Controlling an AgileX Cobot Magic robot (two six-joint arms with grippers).
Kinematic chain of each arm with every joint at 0, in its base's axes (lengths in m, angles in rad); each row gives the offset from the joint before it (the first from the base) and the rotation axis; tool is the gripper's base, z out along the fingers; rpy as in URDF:
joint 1: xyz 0 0 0.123 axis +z
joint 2: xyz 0 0 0 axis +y
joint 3: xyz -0.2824 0 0.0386 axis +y
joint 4: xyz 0.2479 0 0.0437 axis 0.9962 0 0.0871
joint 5: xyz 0 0 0 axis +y
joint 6: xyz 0.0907 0 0.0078 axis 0.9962 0 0.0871
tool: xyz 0 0 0 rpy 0 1.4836 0
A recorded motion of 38 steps. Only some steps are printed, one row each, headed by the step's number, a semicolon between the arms.
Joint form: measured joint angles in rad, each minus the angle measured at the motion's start. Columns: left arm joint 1, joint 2, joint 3, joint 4, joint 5, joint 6; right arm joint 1, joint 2, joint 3, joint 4, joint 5, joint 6.
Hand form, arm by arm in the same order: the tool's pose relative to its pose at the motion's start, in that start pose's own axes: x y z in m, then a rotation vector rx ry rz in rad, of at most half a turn. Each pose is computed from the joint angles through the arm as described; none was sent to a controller.
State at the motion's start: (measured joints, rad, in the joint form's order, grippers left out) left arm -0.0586 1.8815 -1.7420 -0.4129 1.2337 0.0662; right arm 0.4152 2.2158 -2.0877 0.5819 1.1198 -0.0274
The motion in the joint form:
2: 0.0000 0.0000 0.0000 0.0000 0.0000 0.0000; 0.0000 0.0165 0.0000 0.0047 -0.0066 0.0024
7: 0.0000 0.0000 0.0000 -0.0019 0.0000 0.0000; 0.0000 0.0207 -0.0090 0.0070 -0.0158 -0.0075
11: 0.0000 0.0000 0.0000 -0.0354 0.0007 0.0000; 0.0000 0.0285 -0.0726 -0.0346 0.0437 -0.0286
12: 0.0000 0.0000 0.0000 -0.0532 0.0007 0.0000; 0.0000 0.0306 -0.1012 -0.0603 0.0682 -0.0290
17: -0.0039 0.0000 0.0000 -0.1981 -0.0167 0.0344; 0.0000 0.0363 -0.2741 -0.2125 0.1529 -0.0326
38: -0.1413 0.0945 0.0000 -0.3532 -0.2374 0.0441; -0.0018 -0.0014 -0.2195 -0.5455 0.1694 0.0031
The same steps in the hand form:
2: 0.0000 0.0000 0.0000 0.0000 0.0000 0.0000; 0.0000 -0.0040 0.0072 -0.0004 0.0072 0.0126
7: 0.0000 -0.0002 0.0000 0.0018 -0.0001 -0.0006; -0.0020 -0.0036 0.0072 -0.0032 -0.0062 0.0014
11: -0.0002 -0.0030 -0.0001 0.0334 -0.0015 -0.0117; -0.0057 0.0009 -0.0021 0.0214 0.0073 -0.0644
12: -0.0003 -0.0046 -0.0001 0.0501 -0.0026 -0.0176; -0.0075 0.0025 -0.0070 0.0398 0.0097 -0.0872
17: -0.0029 -0.0181 -0.0010 0.1855 -0.0303 -0.0295; -0.0215 0.0140 -0.0419 0.1592 -0.0527 -0.2111
38: -0.0146 -0.0656 0.0537 0.3238 -0.1066 -0.0470; -0.0194 -0.0124 -0.0568 0.4837 -0.0360 -0.2530

